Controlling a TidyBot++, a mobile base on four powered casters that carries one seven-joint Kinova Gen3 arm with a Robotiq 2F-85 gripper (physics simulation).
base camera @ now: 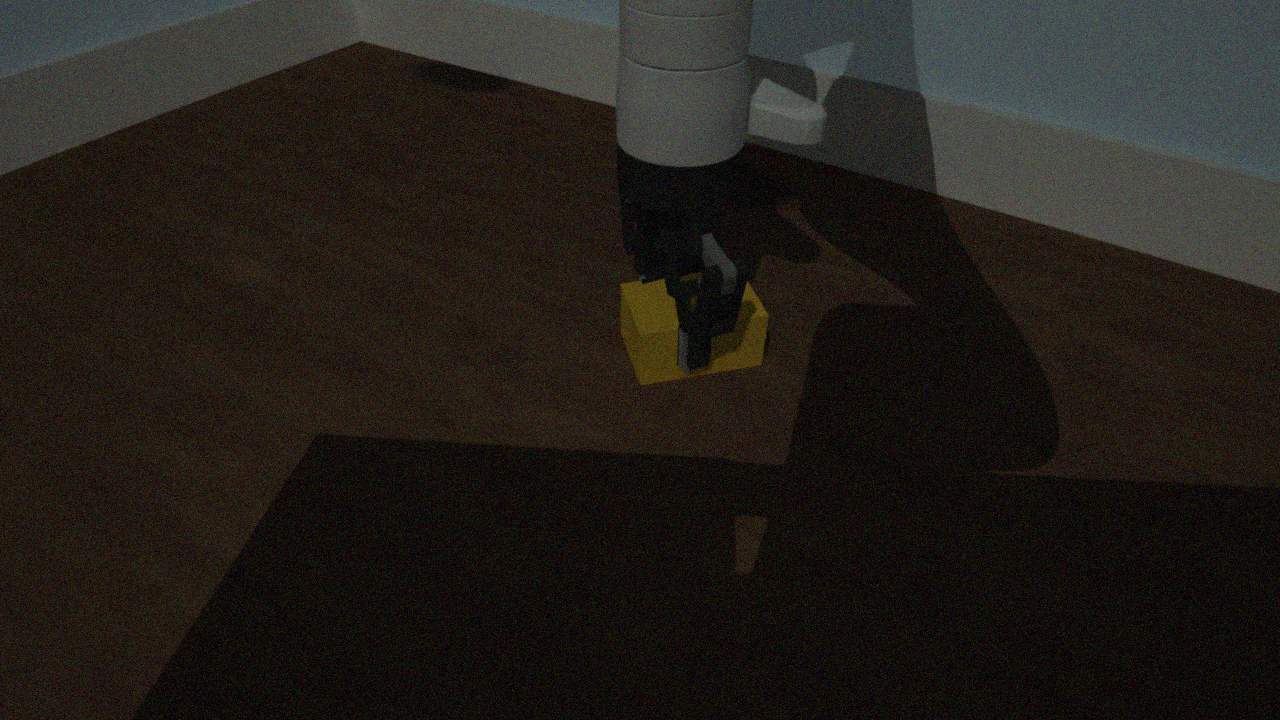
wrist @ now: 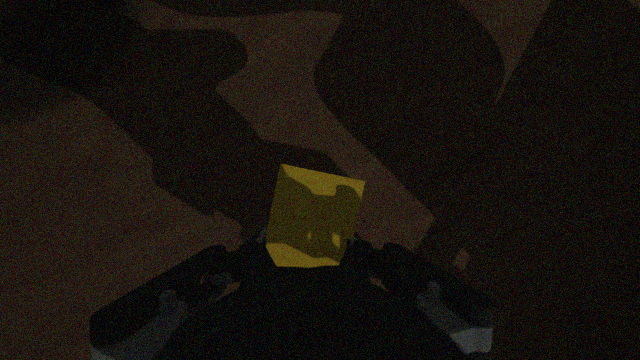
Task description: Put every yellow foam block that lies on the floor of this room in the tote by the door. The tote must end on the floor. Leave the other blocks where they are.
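Places are measured from the arm's base along level axes (x right, y ahead, z up), in millimetres.
Pixels of known places: gripper, fingertip midpoint: [base camera: 672, 339] [wrist: 306, 237].
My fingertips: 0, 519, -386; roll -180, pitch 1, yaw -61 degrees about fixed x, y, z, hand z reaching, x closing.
Behind a point stands the place of what it marks, as x, y, z.
A yellow foam block [base camera: 657, 351] @[-9, 484, -368] [wrist: 312, 212] @[28, 530, -352] rests on the wooden floor, in the middle of the base camera view. My gripper [base camera: 691, 320] @[0, 519, -386] [wrist: 306, 237] @[0, 519, -386] points down over it and is shut on it, with one finger against each of two opposite sides. In the base camera view the near finger lies against the block's front face, and the far finger is hidden behind the block. The tote and the door do not show in either view.
Pale baseboards [base camera: 1118, 197] @[383, 706, -353] and blue walls [base camera: 1100, 80] @[346, 741, -264] meet in a corner beyond the block. Dark shadows lie across the floor [base camera: 223, 268] @[-386, 597, -396] in front of and to the right of the block.
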